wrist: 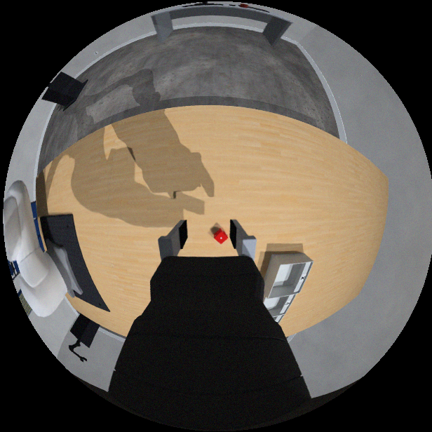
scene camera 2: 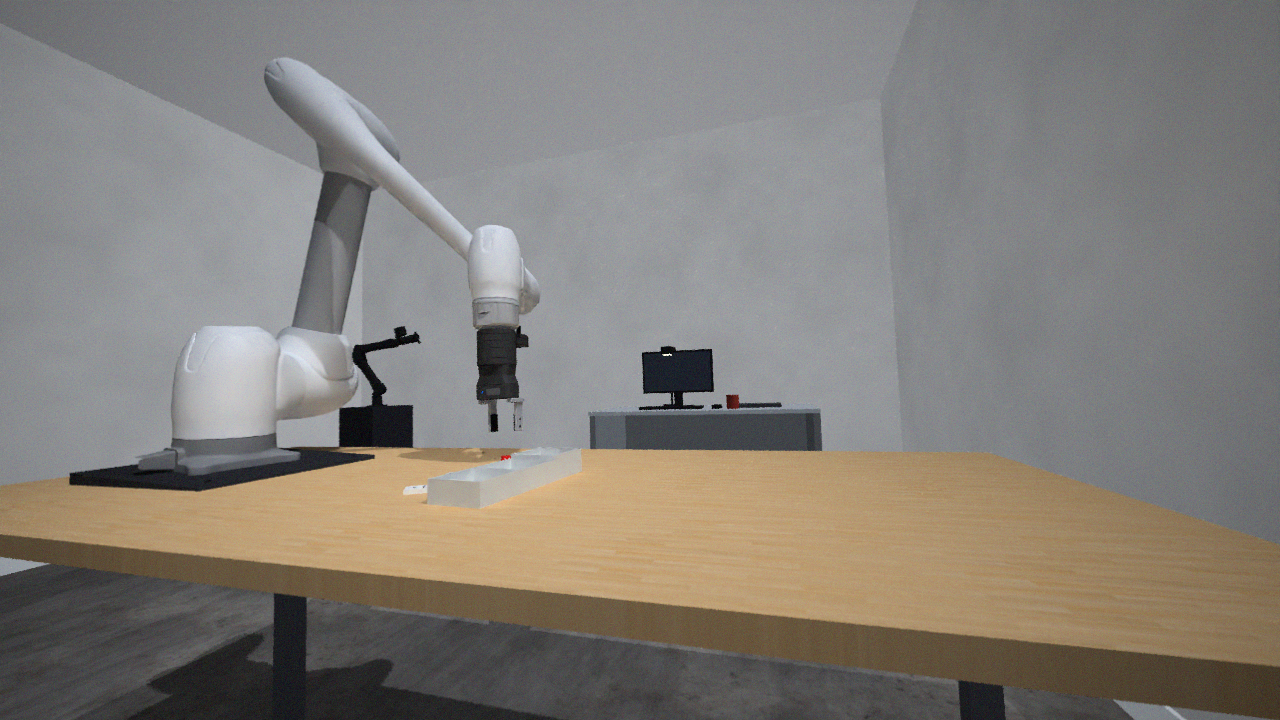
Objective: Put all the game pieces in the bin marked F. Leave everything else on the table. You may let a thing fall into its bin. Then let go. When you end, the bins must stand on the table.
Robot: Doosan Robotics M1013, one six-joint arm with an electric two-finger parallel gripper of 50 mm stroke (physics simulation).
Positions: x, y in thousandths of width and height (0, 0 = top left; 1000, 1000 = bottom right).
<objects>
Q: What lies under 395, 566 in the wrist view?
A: The gripper.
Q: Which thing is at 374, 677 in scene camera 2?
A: A white bin row.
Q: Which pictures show the gripper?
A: The wrist view and scene camera 2: all of them.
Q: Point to a white bin row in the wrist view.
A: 663, 633
</objects>
